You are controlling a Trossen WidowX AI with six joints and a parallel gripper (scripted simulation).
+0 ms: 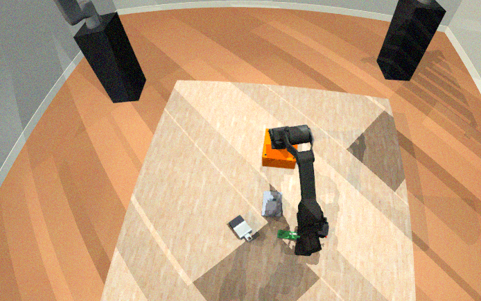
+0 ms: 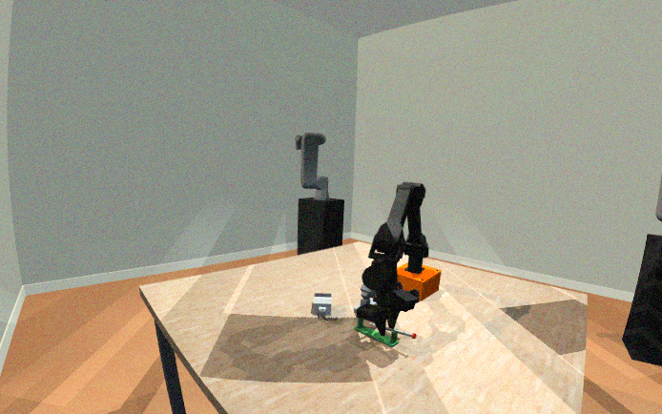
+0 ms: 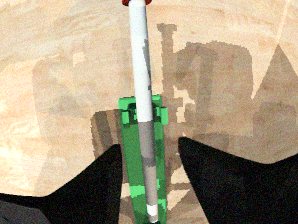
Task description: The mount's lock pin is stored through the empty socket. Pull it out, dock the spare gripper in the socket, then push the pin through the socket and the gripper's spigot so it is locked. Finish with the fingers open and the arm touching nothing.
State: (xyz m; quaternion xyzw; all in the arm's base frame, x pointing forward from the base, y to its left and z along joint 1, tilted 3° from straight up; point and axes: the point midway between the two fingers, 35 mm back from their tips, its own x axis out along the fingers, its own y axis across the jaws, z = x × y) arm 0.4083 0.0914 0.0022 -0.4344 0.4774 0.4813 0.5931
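My gripper tip is 1 cm past the green cradle and 4 cm to the left of it. Round my gripper tip: spare gripper 3 cm behind, 25 cm to the right, 1 cm below; mount 13 cm behind, 13 cm to the right, 3 cm above.
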